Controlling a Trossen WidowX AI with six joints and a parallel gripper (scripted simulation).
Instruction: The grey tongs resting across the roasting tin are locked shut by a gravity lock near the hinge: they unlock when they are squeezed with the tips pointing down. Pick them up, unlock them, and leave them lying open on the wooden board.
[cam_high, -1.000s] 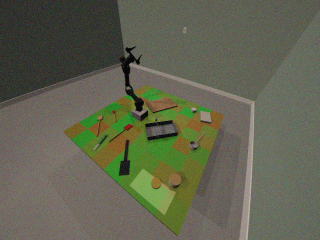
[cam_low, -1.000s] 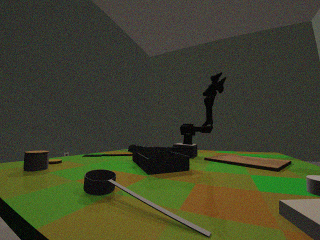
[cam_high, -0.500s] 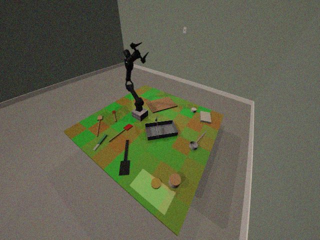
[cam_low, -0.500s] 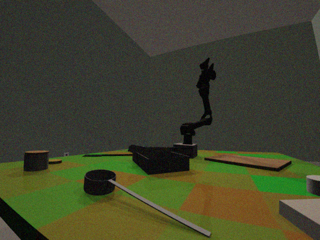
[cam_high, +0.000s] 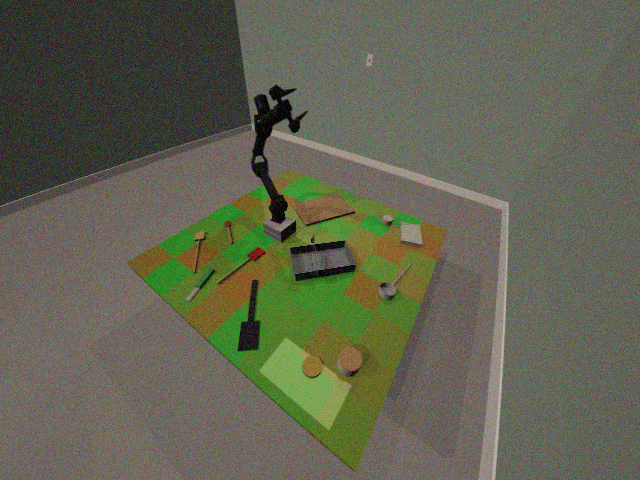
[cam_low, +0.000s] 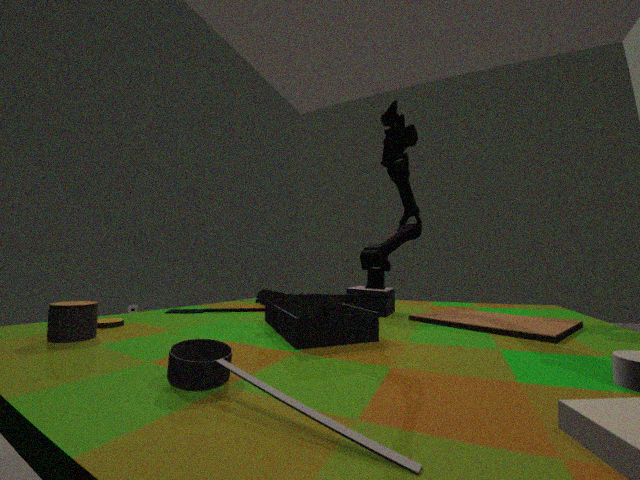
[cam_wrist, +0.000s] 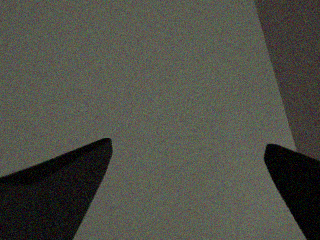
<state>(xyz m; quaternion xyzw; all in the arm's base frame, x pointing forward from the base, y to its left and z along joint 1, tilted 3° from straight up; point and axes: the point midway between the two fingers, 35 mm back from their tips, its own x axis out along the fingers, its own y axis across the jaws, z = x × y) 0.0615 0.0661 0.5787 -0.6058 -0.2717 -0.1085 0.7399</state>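
Right now the roasting tin is 22 cm ahead of my gripper tip, 22 cm to the right of it and 65 cm below it. Also, from my gripper tip: wooden board: 4 cm ahead, 22 cm to the left, 67 cm below; then black spatula: 7 cm ahead, 62 cm to the right, 67 cm below; then red spatula: 12 cm behind, 39 cm to the right, 67 cm below.
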